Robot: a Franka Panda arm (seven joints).
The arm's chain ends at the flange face. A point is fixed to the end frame.
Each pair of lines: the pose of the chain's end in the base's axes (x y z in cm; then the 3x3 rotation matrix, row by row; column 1 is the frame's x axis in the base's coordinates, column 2 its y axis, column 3 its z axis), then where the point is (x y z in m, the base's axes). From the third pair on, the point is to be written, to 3 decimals.
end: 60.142 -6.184 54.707; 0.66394 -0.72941 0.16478; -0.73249 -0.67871 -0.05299; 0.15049 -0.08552 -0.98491
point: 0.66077 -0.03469 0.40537
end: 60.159 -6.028 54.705; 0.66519 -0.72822 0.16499; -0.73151 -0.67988 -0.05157; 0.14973 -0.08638 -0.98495
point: 0.66091 -0.03287 0.40539
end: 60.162 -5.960 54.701; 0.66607 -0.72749 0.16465; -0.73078 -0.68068 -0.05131; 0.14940 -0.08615 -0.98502
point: 0.661 -0.032 0.405
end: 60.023 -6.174 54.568; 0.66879 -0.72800 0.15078; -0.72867 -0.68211 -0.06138; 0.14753 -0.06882 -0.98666
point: 0.657 -0.036 0.403
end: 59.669 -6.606 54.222; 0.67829 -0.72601 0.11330; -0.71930 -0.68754 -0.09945; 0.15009 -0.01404 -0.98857
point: 0.648 -0.045 0.396
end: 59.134 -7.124 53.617; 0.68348 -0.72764 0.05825; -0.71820 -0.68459 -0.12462; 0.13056 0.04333 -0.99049
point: 0.635 -0.054 0.387
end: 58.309 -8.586 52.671; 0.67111 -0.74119 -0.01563; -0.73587 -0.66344 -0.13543; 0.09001 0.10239 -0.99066
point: 0.616 -0.072 0.375
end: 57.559 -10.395 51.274; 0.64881 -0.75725 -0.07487; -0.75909 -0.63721 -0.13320; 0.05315 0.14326 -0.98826
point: 0.601 -0.091 0.359
